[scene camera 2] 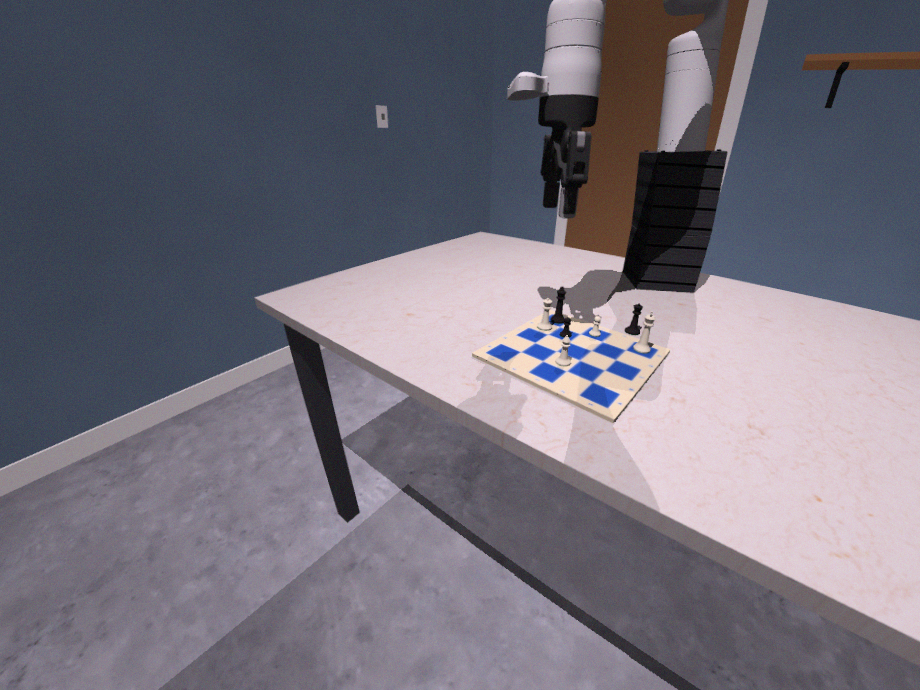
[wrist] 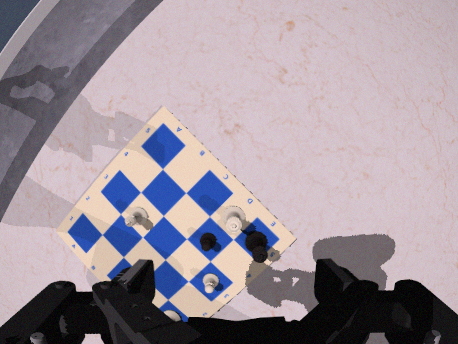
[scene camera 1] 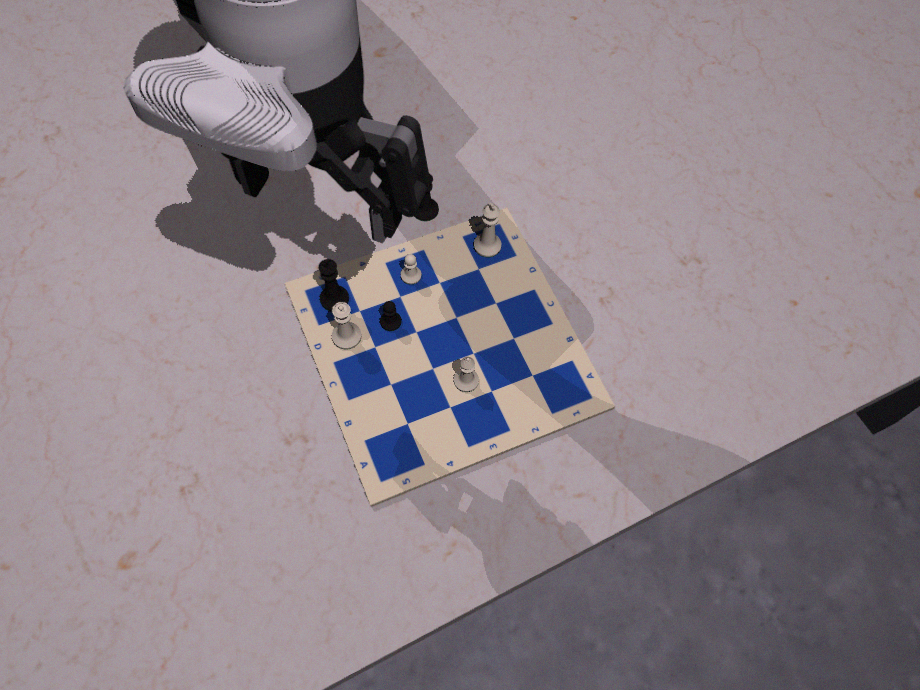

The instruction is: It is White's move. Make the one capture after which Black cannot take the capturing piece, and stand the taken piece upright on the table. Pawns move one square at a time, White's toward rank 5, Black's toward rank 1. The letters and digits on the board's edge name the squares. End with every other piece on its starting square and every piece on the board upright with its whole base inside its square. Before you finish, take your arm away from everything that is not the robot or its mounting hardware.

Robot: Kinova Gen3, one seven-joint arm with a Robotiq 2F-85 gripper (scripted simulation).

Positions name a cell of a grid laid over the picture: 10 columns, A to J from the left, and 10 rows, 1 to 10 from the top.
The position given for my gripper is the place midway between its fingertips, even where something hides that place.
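My gripper (scene camera 1: D4), tall black piece (scene camera 1: D5), white king (scene camera 1: F4), chessboard (scene camera 1: E7). Gripper (scene camera 2: G4) again, with chessboard (scene camera 2: G6). Chessboard (wrist: D5), gripper (wrist: F9) too.
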